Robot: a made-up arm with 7 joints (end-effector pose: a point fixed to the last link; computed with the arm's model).
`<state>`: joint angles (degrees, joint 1 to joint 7).
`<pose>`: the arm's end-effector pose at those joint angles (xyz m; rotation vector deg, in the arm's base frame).
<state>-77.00 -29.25 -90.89 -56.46 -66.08 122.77 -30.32</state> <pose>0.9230 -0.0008 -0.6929 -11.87 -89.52 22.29</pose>
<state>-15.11 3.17 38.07 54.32 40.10 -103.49 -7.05</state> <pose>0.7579 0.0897 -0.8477 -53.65 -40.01 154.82</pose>
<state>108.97 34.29 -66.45 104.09 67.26 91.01 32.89</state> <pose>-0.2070 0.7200 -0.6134 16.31 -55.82 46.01</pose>
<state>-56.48 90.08 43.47 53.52 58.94 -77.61 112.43</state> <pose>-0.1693 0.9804 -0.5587 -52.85 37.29 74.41</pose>
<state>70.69 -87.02 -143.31 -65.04 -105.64 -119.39 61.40</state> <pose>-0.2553 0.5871 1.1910 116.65 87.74 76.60</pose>
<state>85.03 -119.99 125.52 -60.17 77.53 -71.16 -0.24</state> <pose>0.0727 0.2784 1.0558 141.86 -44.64 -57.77</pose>
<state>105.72 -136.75 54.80 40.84 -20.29 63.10 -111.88</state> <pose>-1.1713 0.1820 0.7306 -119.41 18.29 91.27</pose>
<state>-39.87 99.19 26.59 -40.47 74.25 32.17 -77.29</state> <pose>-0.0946 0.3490 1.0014 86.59 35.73 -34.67</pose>
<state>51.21 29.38 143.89 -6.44 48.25 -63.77 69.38</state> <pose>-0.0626 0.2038 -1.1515 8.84 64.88 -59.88</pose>
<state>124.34 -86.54 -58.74 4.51 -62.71 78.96 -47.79</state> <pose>-0.6088 0.9697 0.1782 3.68 47.39 -63.91</pose>
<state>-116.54 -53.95 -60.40 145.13 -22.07 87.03 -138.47</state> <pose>0.3607 -0.1017 0.5769 -12.51 5.02 -57.81</pose>
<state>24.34 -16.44 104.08 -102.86 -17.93 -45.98 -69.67</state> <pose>0.0757 -0.2941 0.3282 -32.71 33.35 119.10</pose>
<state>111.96 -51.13 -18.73 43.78 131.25 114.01 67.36</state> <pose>-1.2499 0.9526 -0.2801 20.38 -21.44 97.66</pose>
